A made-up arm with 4 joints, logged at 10 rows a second.
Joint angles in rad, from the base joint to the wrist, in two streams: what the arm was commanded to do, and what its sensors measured. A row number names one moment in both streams.
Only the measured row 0 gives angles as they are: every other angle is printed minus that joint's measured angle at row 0.
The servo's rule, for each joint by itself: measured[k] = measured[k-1] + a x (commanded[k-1-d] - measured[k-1]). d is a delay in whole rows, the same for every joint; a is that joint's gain. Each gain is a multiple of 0.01, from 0.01 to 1. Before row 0 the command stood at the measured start. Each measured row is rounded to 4 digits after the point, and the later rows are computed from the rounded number. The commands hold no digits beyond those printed.
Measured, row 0:
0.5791 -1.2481 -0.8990 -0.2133
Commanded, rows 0 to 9:
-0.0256 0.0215 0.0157 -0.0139
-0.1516 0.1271 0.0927 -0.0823
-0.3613 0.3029 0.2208 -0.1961
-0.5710 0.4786 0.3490 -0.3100
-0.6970 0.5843 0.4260 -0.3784
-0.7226 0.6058 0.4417 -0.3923
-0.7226 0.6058 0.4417 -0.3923
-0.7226 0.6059 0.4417 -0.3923
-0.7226 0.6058 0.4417 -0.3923
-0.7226 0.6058 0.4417 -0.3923
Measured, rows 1 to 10:
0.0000 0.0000 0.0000 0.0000
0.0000 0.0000 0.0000 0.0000
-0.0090 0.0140 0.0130 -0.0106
-0.0589 0.0875 0.0792 -0.0651
-0.1647 0.2275 0.1967 -0.1647
-0.3069 0.3907 0.3231 -0.2751
-0.4434 0.5165 0.4085 -0.3536
-0.5411 0.5745 0.4361 -0.3830
-0.6046 0.5948 0.4407 -0.3901
-0.6459 0.6020 0.4415 -0.3918
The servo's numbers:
d 2
a 0.35 0.65 0.83 0.76

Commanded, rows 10 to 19:
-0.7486 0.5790 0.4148 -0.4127
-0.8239 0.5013 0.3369 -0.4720
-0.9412 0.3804 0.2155 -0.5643
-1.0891 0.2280 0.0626 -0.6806
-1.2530 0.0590 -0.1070 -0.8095
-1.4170 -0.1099 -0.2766 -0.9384
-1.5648 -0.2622 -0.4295 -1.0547
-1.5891 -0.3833 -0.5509 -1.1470
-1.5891 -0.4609 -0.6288 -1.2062
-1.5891 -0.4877 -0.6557 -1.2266
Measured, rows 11 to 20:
-0.6727 0.6045 0.4417 -0.3922
-0.6902 0.6053 0.4417 -0.3923
-0.7106 0.5882 0.4194 -0.4078
-0.7503 0.5317 0.3509 -0.4566
-0.8171 0.4334 0.2385 -0.5385
-0.9123 0.2999 0.0925 -0.6465
-1.0315 0.1433 -0.0731 -0.7704
-1.1664 -0.0213 -0.2420 -0.8981
-1.3058 -0.1779 -0.3976 -1.0171
-1.4050 -0.3114 -0.5248 -1.1158

